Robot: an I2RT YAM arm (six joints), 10 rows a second.
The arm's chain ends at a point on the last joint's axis. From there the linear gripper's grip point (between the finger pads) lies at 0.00 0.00 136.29 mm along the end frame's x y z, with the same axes.
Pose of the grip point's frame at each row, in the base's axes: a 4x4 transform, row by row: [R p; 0 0 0 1], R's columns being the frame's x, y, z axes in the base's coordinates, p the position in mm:
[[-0.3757 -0.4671 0.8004 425.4], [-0.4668 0.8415 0.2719 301.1], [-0.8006 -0.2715 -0.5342 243.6], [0 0 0 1]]
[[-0.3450 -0.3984 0.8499 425.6], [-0.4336 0.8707 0.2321 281.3], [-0.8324 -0.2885 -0.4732 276.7], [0 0 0 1]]
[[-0.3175 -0.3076 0.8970 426.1], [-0.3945 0.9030 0.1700 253.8], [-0.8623 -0.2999 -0.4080 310.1], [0 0 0 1]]
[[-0.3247 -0.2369 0.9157 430.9], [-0.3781 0.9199 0.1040 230.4], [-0.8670 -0.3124 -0.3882 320.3], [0 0 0 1]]
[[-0.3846 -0.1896 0.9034 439.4], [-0.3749 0.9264 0.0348 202.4], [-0.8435 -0.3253 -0.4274 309.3], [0 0 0 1]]
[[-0.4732 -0.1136 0.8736 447.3], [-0.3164 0.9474 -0.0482 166.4], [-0.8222 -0.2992 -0.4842 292.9], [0 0 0 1]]
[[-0.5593 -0.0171 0.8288 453.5], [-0.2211 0.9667 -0.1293 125.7], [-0.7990 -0.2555 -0.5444 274.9], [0 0 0 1]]
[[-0.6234 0.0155 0.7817 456.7], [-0.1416 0.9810 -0.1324 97.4], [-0.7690 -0.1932 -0.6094 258.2], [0 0 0 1]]
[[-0.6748 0.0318 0.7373 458.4], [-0.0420 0.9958 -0.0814 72.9], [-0.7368 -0.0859 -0.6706 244.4], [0 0 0 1]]
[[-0.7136 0.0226 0.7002 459.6], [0.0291 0.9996 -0.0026 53.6], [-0.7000 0.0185 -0.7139 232.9], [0 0 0 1]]
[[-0.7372 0.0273 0.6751 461.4], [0.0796 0.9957 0.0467 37.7], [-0.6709 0.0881 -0.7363 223.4], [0 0 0 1]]
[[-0.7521 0.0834 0.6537 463.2], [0.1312 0.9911 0.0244 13.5], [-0.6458 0.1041 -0.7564 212.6], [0 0 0 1]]
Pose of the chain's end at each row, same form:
[[-0.3757 -0.4671 0.8004 316.3], [-0.4668 0.8415 0.2719 264.0], [-0.8006 -0.2715 -0.5342 316.4], [0 0 0 1]]
[[-0.3450 -0.3984 0.8499 309.8], [-0.4336 0.8707 0.2321 249.7], [-0.8324 -0.2885 -0.4732 341.2], [0 0 0 1]]
[[-0.3175 -0.3076 0.8970 303.8], [-0.3945 0.9030 0.1700 230.6], [-0.8623 -0.2999 -0.4080 365.7], [0 0 0 1]]
[[-0.3247 -0.2369 0.9157 306.1], [-0.3781 0.9199 0.1040 216.2], [-0.8670 -0.3124 -0.3882 373.2], [0 0 0 1]]
[[-0.3846 -0.1896 0.9034 316.3], [-0.3749 0.9264 0.0348 197.7], [-0.8435 -0.3253 -0.4274 367.6], [0 0 0 1]]
[[-0.4732 -0.1136 0.8736 328.2], [-0.3164 0.9474 -0.0482 173.0], [-0.8222 -0.2992 -0.4842 358.9], [0 0 0 1]]
[[-0.5593 -0.0171 0.8288 340.5], [-0.2211 0.9667 -0.1293 143.3], [-0.7990 -0.2555 -0.5444 349.1], [0 0 0 1]]
[[-0.6234 0.0155 0.7817 350.2], [-0.1416 0.9810 -0.1324 115.4], [-0.7690 -0.1932 -0.6094 341.3], [0 0 0 1]]
[[-0.6748 0.0318 0.7373 357.9], [-0.0420 0.9958 -0.0814 84.0], [-0.7368 -0.0859 -0.6706 335.8], [0 0 0 1]]
[[-0.7136 0.0226 0.7002 364.2], [0.0291 0.9996 -0.0026 54.0], [-0.7000 0.0185 -0.7139 330.2], [0 0 0 1]]
[[-0.7372 0.0273 0.6751 369.4], [0.0796 0.9957 0.0467 31.3], [-0.6709 0.0881 -0.7363 323.8], [0 0 0 1]]
[[-0.7521 0.0834 0.6537 374.1], [0.1312 0.9911 0.0244 10.2], [-0.6458 0.1041 -0.7564 315.7], [0 0 0 1]]

